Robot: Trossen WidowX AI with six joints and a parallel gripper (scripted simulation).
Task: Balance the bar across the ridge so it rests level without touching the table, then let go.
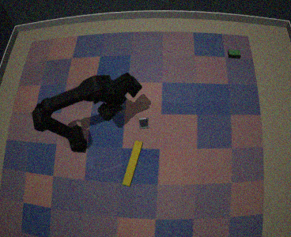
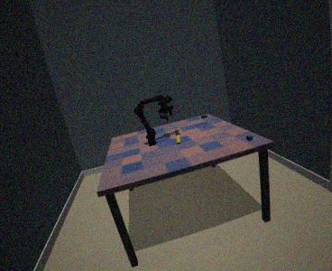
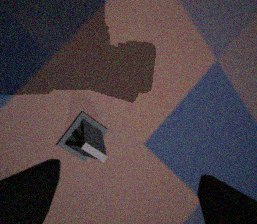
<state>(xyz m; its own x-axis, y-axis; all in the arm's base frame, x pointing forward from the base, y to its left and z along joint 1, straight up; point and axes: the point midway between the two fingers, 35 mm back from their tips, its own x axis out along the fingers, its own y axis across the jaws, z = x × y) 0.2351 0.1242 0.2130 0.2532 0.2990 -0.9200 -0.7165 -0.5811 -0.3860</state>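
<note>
The yellow bar is 1 cm ahead of my gripper tip, 21 cm to the right of it and 17 cm below it. Round my gripper tip: green block: 50 cm ahead, 37 cm to the left, 16 cm below.
</note>
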